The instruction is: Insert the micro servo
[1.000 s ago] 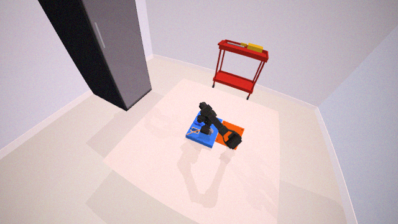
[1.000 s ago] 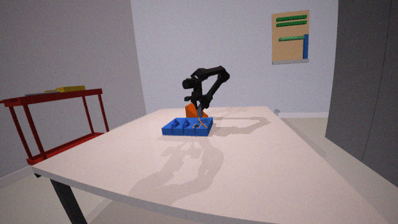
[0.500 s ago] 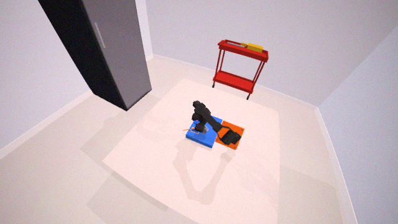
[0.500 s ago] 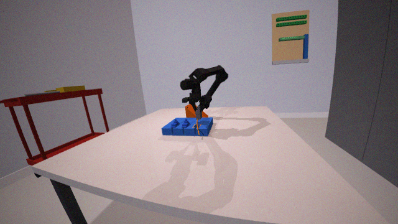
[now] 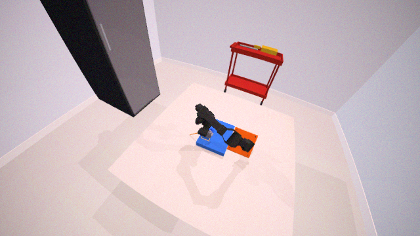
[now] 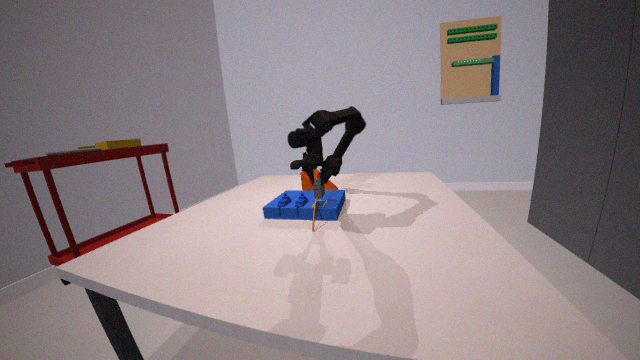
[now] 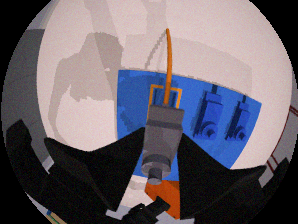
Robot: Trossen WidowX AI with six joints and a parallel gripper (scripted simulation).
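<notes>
The blue robot deck is 12 cm behind my gripper tip, 7 cm to the right of it and 10 cm below it.
</notes>
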